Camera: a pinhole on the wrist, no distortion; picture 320 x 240 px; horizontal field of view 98.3 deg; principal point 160.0 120.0 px. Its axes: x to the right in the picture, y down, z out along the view. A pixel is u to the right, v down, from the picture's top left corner.
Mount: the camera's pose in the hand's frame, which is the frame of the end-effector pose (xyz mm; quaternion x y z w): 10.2 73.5 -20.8 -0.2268 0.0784 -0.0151 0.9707
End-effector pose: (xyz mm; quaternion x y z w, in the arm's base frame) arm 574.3 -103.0 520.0 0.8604 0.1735 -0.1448 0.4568
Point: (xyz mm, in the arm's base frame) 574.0 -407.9 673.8
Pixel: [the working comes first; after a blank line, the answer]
In the camera's frame: -163.2 93.8 237.8

65.1 174.6
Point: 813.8 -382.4 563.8
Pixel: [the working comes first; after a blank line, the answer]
In the camera's frame: 94.9 93.0 298.4

204.0 163.1
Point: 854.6 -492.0 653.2
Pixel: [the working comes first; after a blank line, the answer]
In the camera's frame: 62.2 201.7 392.1

181.9 191.1
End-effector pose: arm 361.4 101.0 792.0 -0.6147 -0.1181 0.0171 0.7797
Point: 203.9 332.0 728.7
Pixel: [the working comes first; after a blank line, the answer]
In the camera's frame: -171.5 -91.7 219.7

52.0 62.2
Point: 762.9 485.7 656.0
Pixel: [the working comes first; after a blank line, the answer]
In the camera's frame: 365.4 53.3 398.8

286.7 138.5
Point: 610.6 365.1 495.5
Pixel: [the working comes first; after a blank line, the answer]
In the camera's frame: 183.3 203.0 309.8

241.9 210.7
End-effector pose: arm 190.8 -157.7 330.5 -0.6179 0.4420 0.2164 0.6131
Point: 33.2 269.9 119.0
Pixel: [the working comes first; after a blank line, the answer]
In the camera's frame: -115.6 27.0 464.7

125.6 128.0
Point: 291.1 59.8 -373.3
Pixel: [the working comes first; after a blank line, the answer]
In the camera's frame: 472.5 82.1 529.4

283.5 141.4
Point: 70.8 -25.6 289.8
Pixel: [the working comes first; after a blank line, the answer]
In the camera's frame: -96.9 6.6 122.4

50.5 127.4
